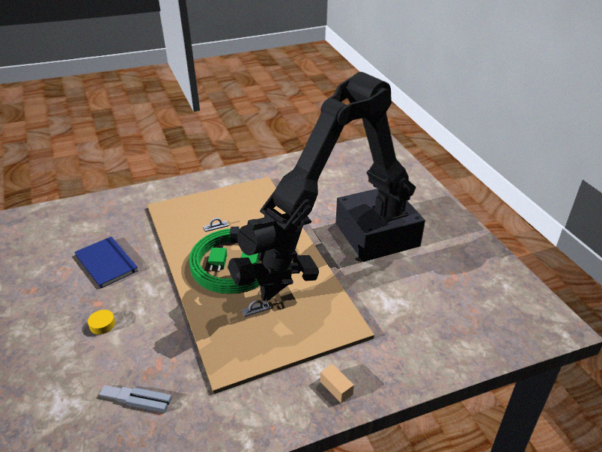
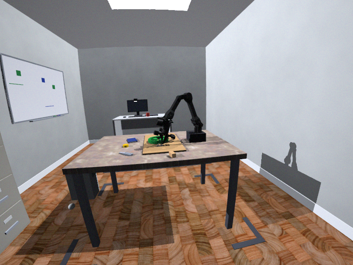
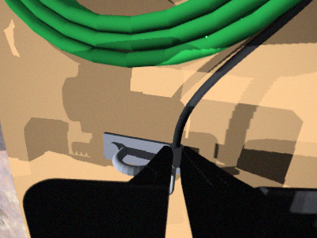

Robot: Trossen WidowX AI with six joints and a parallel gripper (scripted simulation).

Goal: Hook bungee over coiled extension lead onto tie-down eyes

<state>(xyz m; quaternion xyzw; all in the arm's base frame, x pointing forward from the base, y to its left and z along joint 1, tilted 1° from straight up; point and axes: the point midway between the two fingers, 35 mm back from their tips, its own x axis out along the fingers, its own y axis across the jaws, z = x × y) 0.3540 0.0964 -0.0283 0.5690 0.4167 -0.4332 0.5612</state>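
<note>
My gripper is now 140 mm to the left of the tan board and 50 mm above it. The rest, counted from my hand: yellow disc: 340 mm ahead, 90 mm to the right, 50 mm below; grey tool: 320 mm ahead, 110 mm to the left, 50 mm below; wooden block: 250 mm to the left, 40 mm below, 40 mm behind.
</note>
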